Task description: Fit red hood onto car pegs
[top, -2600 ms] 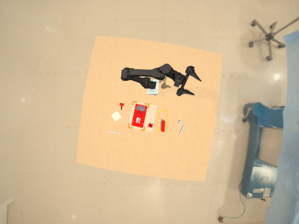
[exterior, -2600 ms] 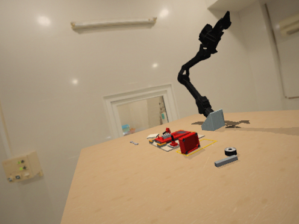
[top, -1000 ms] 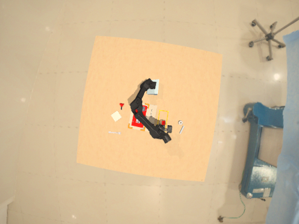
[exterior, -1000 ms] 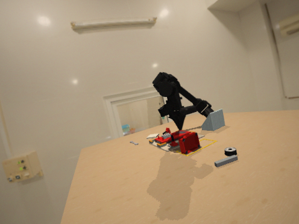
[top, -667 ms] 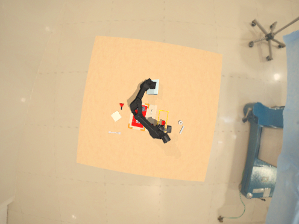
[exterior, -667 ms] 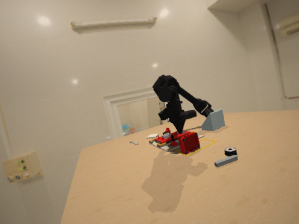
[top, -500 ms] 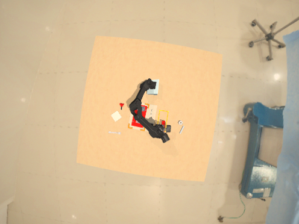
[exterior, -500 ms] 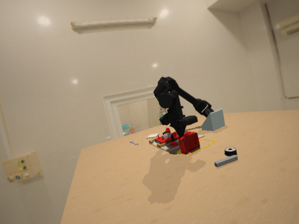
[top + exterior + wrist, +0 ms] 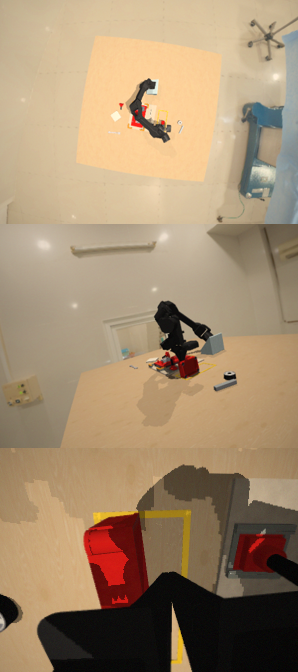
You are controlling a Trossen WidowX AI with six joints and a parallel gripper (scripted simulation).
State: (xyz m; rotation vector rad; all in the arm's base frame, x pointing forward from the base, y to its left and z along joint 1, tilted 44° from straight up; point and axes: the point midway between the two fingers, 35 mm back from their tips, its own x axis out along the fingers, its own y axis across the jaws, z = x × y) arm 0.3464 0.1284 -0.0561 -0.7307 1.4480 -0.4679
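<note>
The red hood lies 30 mm to the left of my gripper tip, 10 mm below it and 10 mm behind it. Round my gripper tip: thin grey piece 400 mm to the right, 140 mm ahead, 50 mm below; then white square 410 mm to the right, 50 mm below, 10 mm behind; then black-and-white roller 180 mm to the left, 70 mm behind, 40 mm below.
</note>
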